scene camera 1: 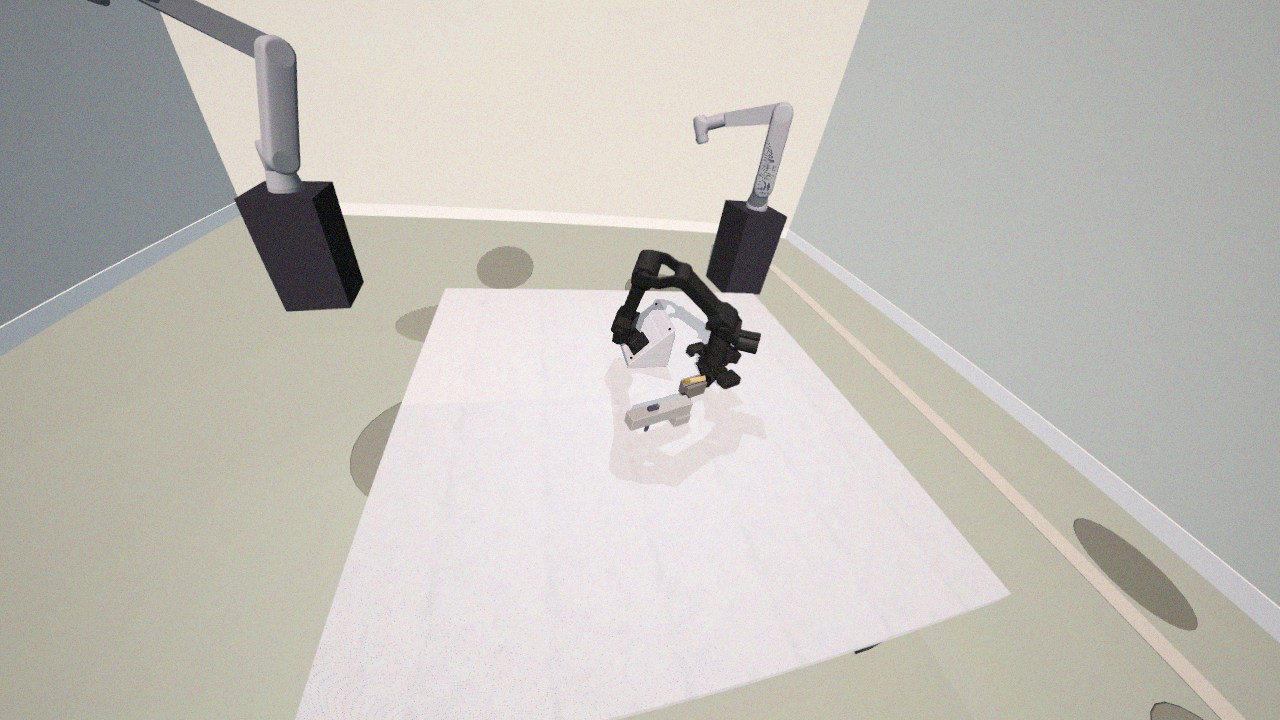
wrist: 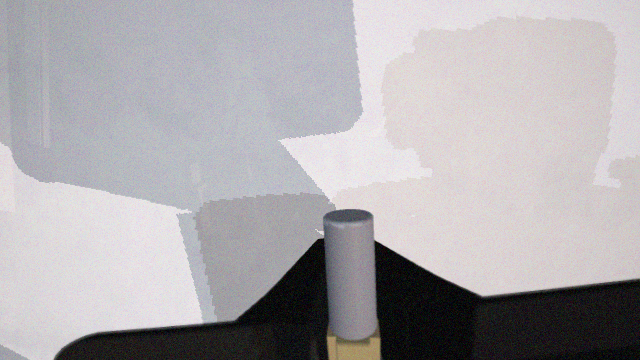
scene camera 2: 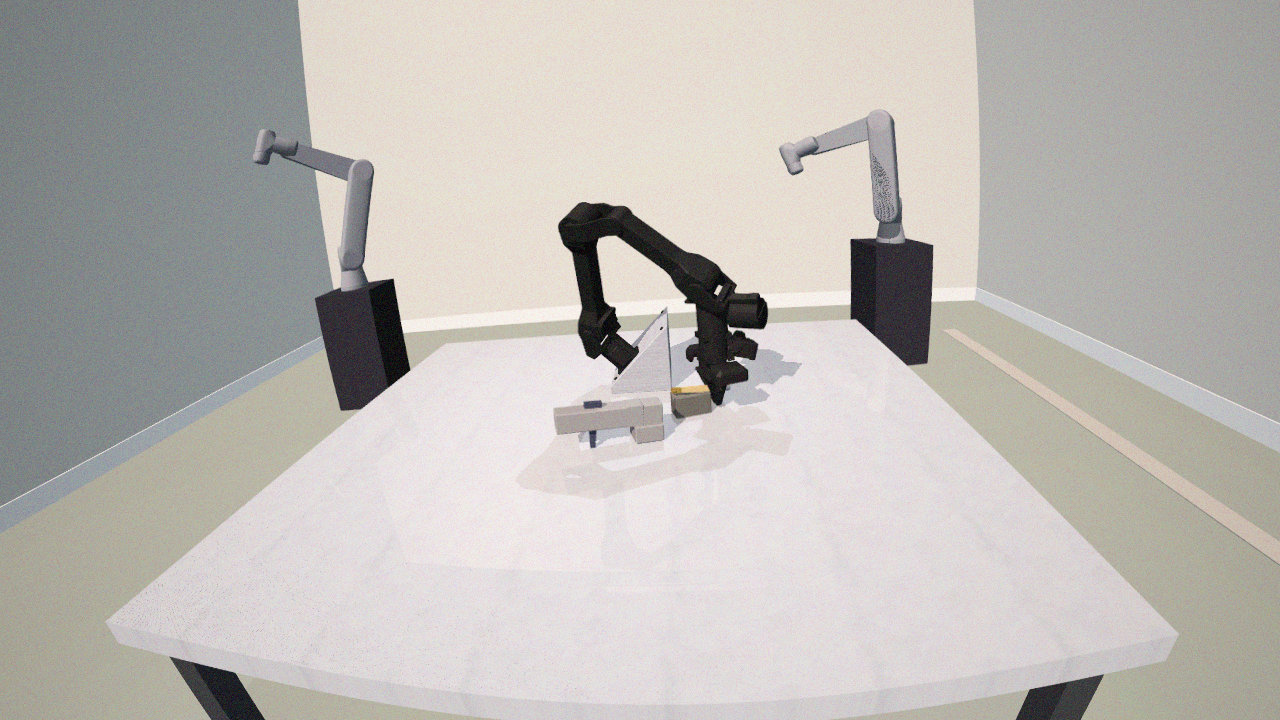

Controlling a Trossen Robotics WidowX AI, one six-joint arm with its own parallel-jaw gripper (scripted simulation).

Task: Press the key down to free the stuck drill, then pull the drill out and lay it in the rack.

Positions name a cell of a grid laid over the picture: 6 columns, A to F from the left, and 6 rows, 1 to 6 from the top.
The gripper shows in scene camera 1 (D4), in the wrist view (D5) and in scene camera 2 (D4).
